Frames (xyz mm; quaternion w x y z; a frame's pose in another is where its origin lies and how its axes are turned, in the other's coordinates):
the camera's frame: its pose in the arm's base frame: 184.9 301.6 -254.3 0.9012 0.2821 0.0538 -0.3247
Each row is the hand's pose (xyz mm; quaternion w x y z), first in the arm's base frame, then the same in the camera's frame.
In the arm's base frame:
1: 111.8 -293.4 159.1 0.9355 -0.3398 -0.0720 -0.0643
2: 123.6 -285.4 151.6 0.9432 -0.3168 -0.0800 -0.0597
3: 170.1 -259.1 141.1 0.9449 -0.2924 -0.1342 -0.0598
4: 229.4 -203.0 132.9 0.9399 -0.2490 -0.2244 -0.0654
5: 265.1 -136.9 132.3 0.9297 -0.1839 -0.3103 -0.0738
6: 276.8 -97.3 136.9 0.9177 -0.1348 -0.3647 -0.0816
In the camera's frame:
1: 157.1 -224.1 674.8 0.7642 -0.5433 -0.2437 0.2478
2: 164.0 -215.4 663.2 0.7757 -0.5224 -0.2425 0.2580
3: 188.7 -175.1 636.1 0.7813 -0.4833 -0.2836 0.2750
4: 206.4 -107.2 593.7 0.7859 -0.4131 -0.3521 0.2961
5: 197.8 -43.8 554.2 0.7933 -0.3233 -0.4102 0.3130
6: 183.7 -9.5 535.5 0.7958 -0.2575 -0.4448 0.3201

